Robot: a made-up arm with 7 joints. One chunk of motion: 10 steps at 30 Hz.
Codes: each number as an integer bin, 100 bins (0 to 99) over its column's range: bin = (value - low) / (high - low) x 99, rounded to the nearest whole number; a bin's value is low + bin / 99 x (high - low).
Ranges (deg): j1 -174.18..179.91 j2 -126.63..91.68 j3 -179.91..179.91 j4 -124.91..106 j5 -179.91..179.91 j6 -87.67..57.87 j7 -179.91..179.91
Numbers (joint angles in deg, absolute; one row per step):
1: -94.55 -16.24 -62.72 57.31 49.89 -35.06 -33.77
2: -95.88 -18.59 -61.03 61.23 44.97 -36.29 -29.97
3: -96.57 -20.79 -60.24 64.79 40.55 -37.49 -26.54
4: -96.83 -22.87 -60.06 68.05 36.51 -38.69 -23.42
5: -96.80 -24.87 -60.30 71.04 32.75 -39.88 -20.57
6: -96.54 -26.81 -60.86 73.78 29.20 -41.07 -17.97
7: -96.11 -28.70 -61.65 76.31 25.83 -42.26 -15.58
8: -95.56 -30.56 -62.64 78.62 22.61 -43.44 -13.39
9: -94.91 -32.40 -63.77 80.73 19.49 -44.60 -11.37
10: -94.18 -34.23 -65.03 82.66 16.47 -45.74 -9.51
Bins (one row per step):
1: 22 50 32 78 63 36 40
2: 22 49 33 80 62 35 41
3: 22 48 33 81 61 34 42
4: 22 47 33 83 60 33 43
5: 22 46 33 84 59 33 44
6: 22 45 33 85 58 32 45
7: 22 44 33 86 57 31 45
8: 22 44 32 87 56 30 46
9: 22 43 32 88 55 29 46
10: 22 42 32 89 54 29 47

